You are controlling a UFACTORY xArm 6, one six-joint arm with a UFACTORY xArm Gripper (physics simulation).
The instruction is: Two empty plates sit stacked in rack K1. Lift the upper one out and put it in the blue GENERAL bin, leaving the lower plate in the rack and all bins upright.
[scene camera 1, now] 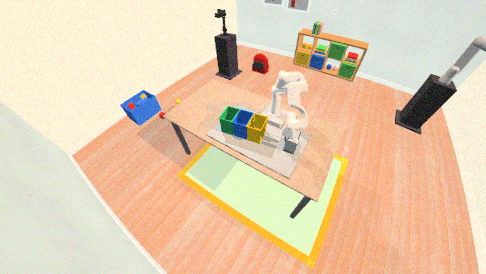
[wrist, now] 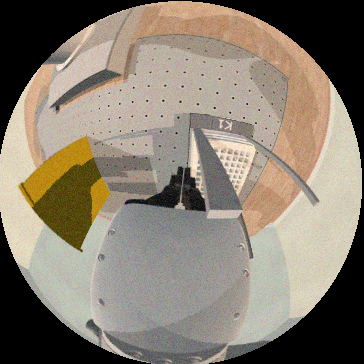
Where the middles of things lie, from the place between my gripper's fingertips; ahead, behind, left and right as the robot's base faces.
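The yellow bin (wrist: pixel 66 191) is 26 cm to the right of my hand, and it is also 6 cm ahead of my hand and 5 cm above it.
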